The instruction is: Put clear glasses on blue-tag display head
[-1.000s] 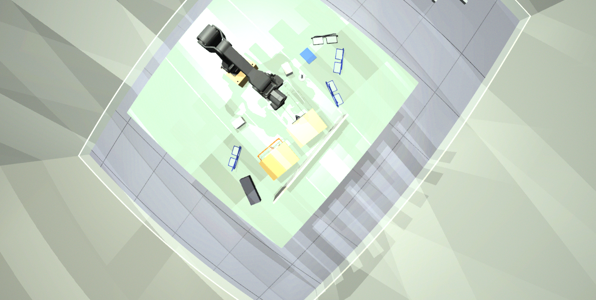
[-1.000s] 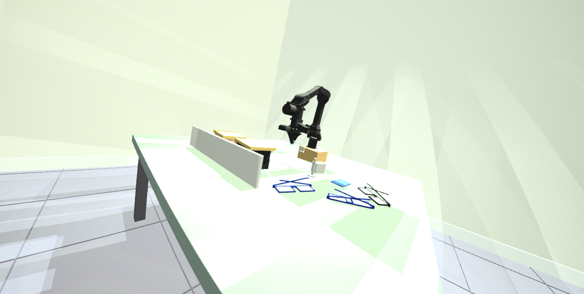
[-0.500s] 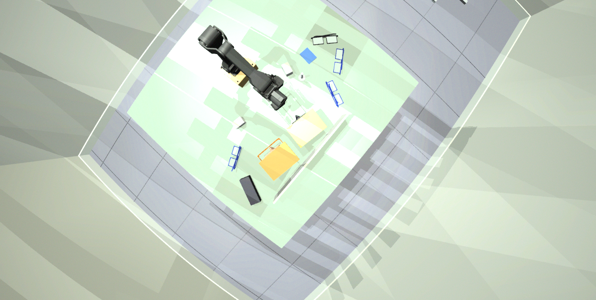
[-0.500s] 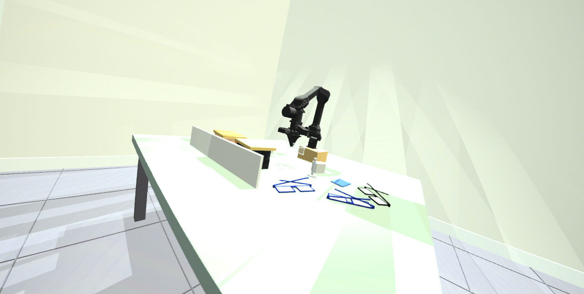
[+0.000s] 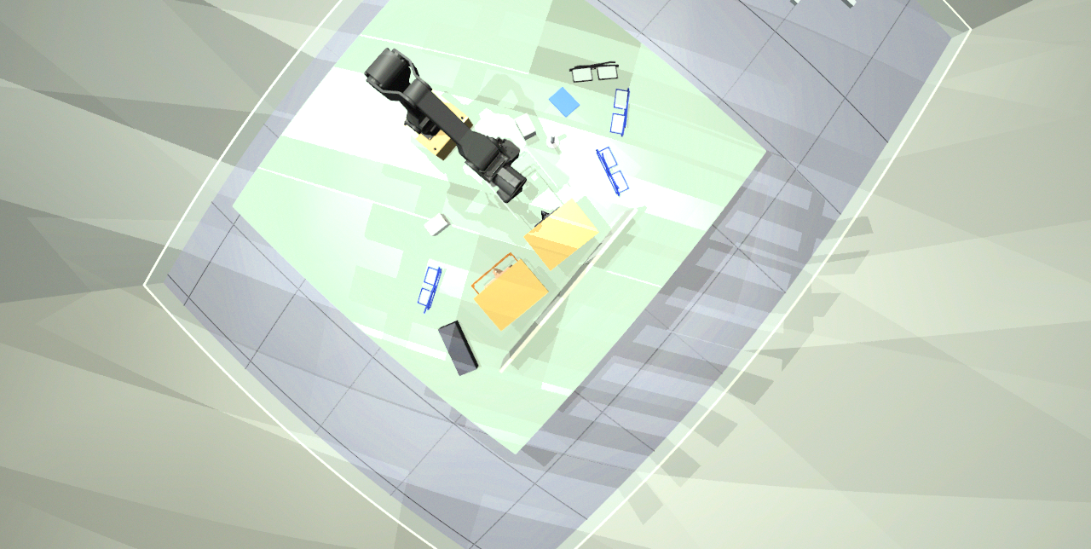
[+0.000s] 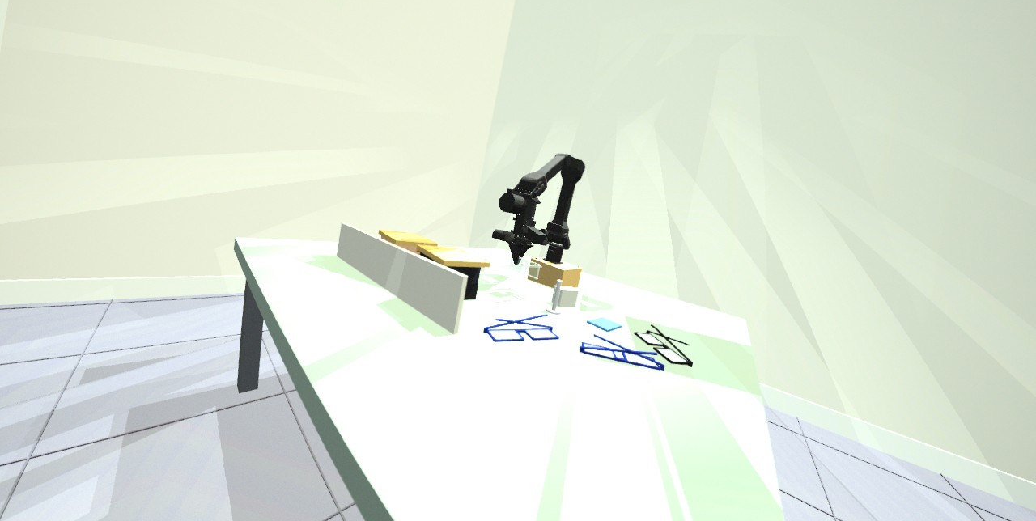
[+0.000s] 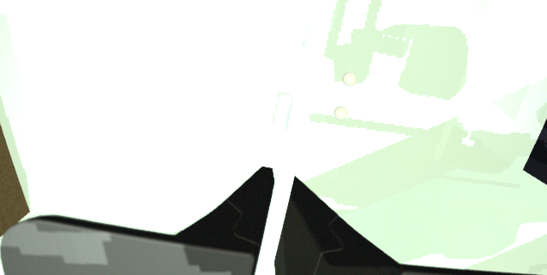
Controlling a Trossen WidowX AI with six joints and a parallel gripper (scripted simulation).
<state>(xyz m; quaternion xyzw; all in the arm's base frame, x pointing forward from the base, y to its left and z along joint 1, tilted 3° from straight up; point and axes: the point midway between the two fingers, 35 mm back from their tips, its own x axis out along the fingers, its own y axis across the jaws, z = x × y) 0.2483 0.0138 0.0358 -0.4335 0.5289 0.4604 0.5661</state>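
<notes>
Right now the black display head is 22 cm ahead of my gripper tip, 2 cm below it and 1 cm to the right of it. The rest, counted from my gripper tip: long panel (37 cm ahead, 13 cm to the right, 2 cm below); then small post (19 cm to the left, 5 cm below, 5 cm ahead); then blue tag (31 cm to the left, 8 cm below).
</notes>
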